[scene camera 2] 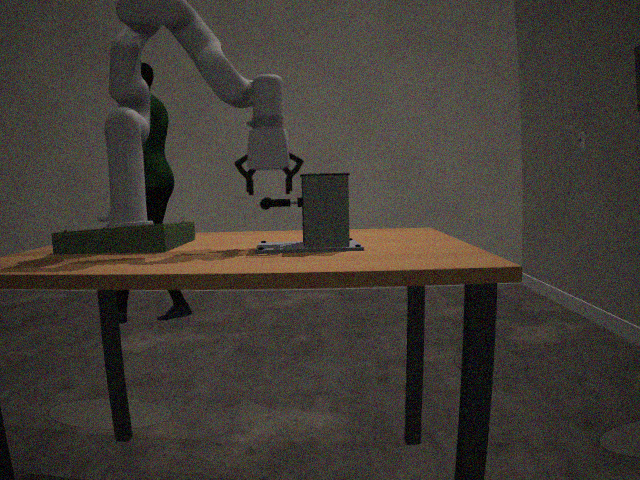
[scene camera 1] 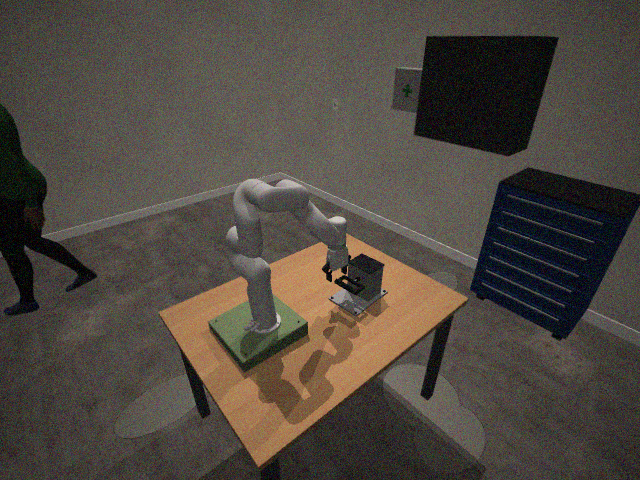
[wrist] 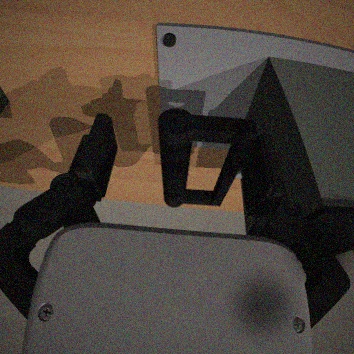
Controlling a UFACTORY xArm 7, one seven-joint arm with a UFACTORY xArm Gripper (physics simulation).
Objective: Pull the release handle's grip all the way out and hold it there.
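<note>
The release handle, a black rectangular loop with its grip bar [scene camera 1: 339, 282] [scene camera 2: 265, 203] [wrist: 175, 160], sticks out sideways from a dark grey box [scene camera 1: 366, 279] [scene camera 2: 325, 211] [wrist: 315, 130]. A short thin rod shows between loop and box in scene camera 2. The box stands on a light metal plate [scene camera 1: 356, 307] [wrist: 205, 50]. My gripper [scene camera 1: 337, 274] [scene camera 2: 269, 193] [wrist: 182, 138] is open and points down, with its fingertips a little above the handle. In scene camera 2 the grip bar lies below the gap between the fingers. The right finger is close to the box and blends into its dark side in the wrist view.
The wooden table [scene camera 1: 403, 310] [scene camera 2: 413, 258] carries the green arm base [scene camera 1: 232, 325] [scene camera 2: 103, 240] at the other end from the box. A blue drawer cabinet [scene camera 1: 547, 253] stands beyond the table. A person [scene camera 1: 20, 186] [scene camera 2: 157, 160] is in the room behind the arm.
</note>
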